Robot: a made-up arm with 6 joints. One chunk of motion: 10 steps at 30 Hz.
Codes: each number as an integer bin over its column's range. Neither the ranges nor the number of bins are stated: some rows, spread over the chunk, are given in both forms.
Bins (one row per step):
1: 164 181 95 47 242 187
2: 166 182 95 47 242 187
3: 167 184 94 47 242 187
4: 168 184 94 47 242 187
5: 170 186 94 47 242 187
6: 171 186 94 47 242 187
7: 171 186 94 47 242 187
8: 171 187 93 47 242 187
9: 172 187 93 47 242 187
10: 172 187 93 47 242 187
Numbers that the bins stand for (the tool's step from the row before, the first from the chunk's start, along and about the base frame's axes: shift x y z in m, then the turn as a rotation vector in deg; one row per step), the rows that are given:
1: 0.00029 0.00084 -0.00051 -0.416 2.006 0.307
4: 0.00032 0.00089 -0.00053 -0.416 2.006 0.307
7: 0.00034 0.00092 -0.00053 -0.416 2.006 0.307
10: 0.00035 0.00093 -0.00054 -0.416 2.006 0.307
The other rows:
2: 0.00030 0.00085 -0.00051 -0.416 2.006 0.307
3: 0.00031 0.00089 -0.00053 -0.416 2.006 0.307
5: 0.00033 0.00092 -0.00053 -0.416 2.006 0.307
6: 0.00034 0.00092 -0.00053 -0.416 2.006 0.307
8: 0.00034 0.00093 -0.00054 -0.416 2.006 0.307
9: 0.00035 0.00093 -0.00054 -0.416 2.006 0.307

